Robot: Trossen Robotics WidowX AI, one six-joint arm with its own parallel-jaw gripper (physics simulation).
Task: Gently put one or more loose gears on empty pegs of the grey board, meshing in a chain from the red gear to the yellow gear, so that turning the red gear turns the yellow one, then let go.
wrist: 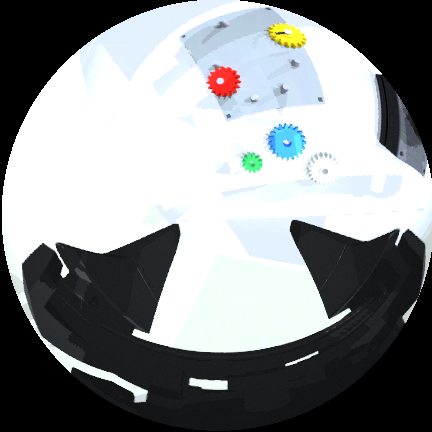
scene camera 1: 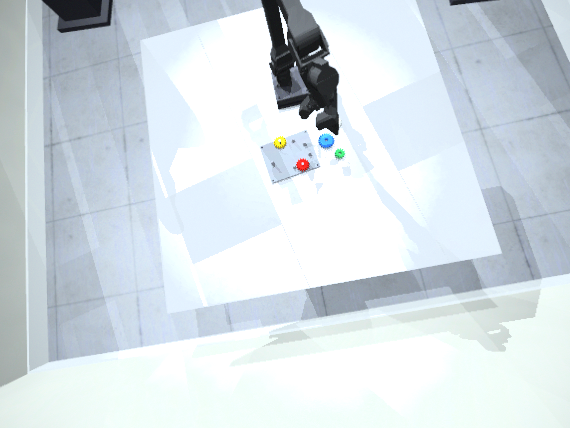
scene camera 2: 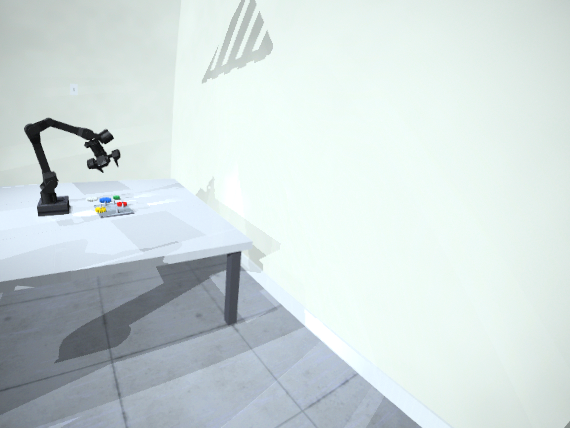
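Pixels of known places: gripper, fingertip midpoint: [wrist: 236, 227] [scene camera 1: 336, 125] [scene camera 2: 110, 169]; arm's base at its link origin: [scene camera 1: 284, 79] [scene camera 2: 49, 202].
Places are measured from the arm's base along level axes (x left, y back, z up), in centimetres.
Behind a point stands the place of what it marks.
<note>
The grey board [scene camera 1: 285, 159] @[z -4.8, x -1.3, y -32.8 cm] [wrist: 242, 50] @[z -4.8, x 0.2, y -32.4 cm] lies on the table with the red gear [scene camera 1: 302, 164] @[z -2.7, x 5.6, y -36.4 cm] [scene camera 2: 122, 204] @[z -3.2, x 2.0, y -36.4 cm] [wrist: 223, 81] @[z -3.1, x 5.9, y -35.6 cm] and the yellow gear [scene camera 1: 280, 142] @[z -2.9, x -2.9, y -26.0 cm] [scene camera 2: 101, 210] @[z -3.6, x -5.7, y -26.0 cm] [wrist: 287, 35] on its pegs, well apart. Several bare pegs stand on it. Off the board, beside its edge, lie the loose blue gear [scene camera 1: 326, 140] @[z -3.8, x 16.0, y -26.8 cm] [scene camera 2: 105, 200] @[z -4.0, x 13.3, y -26.5 cm] [wrist: 286, 142] @[z -4.8, x 16.7, y -26.0 cm], the smaller green gear [scene camera 1: 340, 153] @[z -5.6, x 21.6, y -31.7 cm] [scene camera 2: 116, 197] @[z -4.2, x 19.7, y -32.3 cm] [wrist: 252, 162] @[z -3.8, x 20.4, y -31.7 cm] and a white gear [scene camera 2: 92, 199] @[z -4.4, x 17.4, y -18.8 cm] [wrist: 322, 168] @[z -3.8, x 19.3, y -18.7 cm]. In scene camera 1 the white gear is hidden. My gripper [scene camera 2: 110, 169] @[z 13.4, x 17.2, y -30.0 cm] [wrist: 236, 227] @[z 13.4, x 17.2, y -30.0 cm] is open and empty, high above the table near the loose gears.
The arm's base [scene camera 1: 291, 90] @[z 0.1, x 2.9, y -5.4 cm] [scene camera 2: 53, 205] @[z -0.4, x -4.4, y -3.0 cm] [wrist: 406, 132] stands on the white table [scene camera 1: 225, 280] @[z -5.6, x -27.7, y -81.3 cm] [scene camera 2: 220, 242] @[z -5.6, x -50.4, y -78.5 cm] near the board, on the yellow gear's side. A wall [scene camera 2: 400, 175] rises beyond the table's far edge. Strong glare and shadows cover parts of the table top.
</note>
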